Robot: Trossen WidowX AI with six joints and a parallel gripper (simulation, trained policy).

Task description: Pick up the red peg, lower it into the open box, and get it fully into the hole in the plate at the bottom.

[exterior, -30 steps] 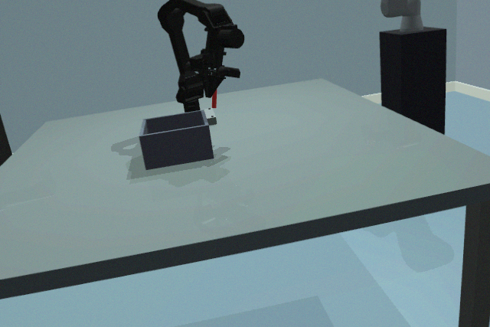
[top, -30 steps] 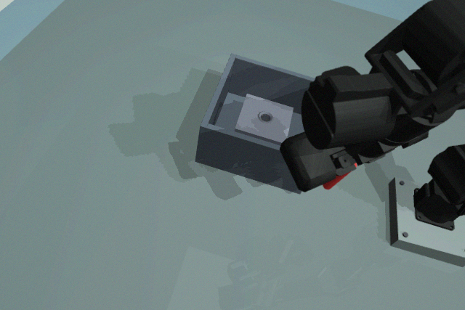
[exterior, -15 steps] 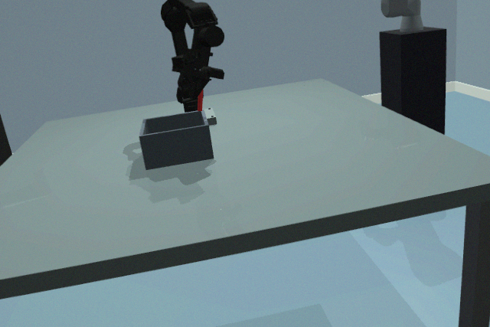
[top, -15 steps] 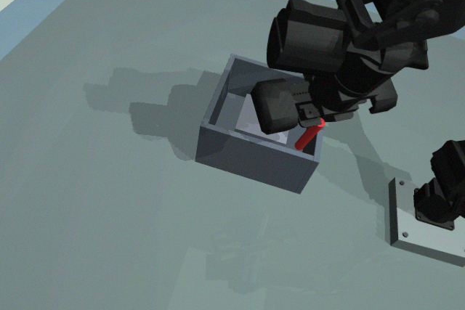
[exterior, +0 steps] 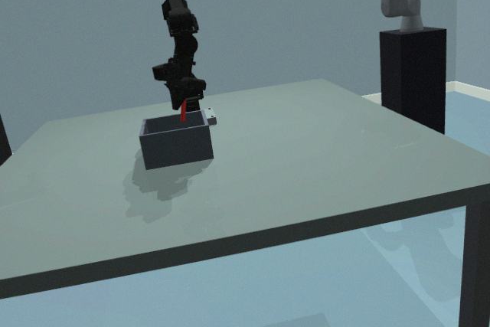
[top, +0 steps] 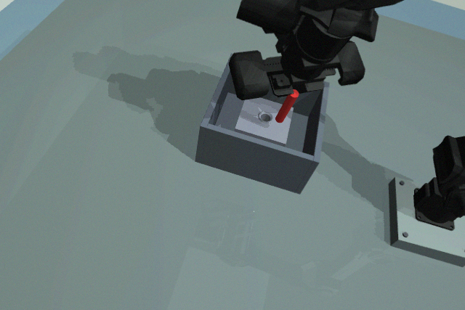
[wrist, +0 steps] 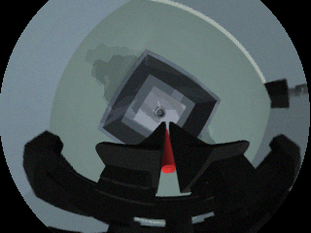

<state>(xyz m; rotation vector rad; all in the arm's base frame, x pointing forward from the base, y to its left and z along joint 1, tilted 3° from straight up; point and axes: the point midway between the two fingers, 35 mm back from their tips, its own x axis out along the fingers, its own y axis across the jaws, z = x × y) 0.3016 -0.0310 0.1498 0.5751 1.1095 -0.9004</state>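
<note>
Now: gripper tip 10 mm past the red peg and 20 mm to the right of it. The rest, counted from my gripper tip: dark grey box 10 mm ahead, 10 mm to the right, 100 mm below.
</note>
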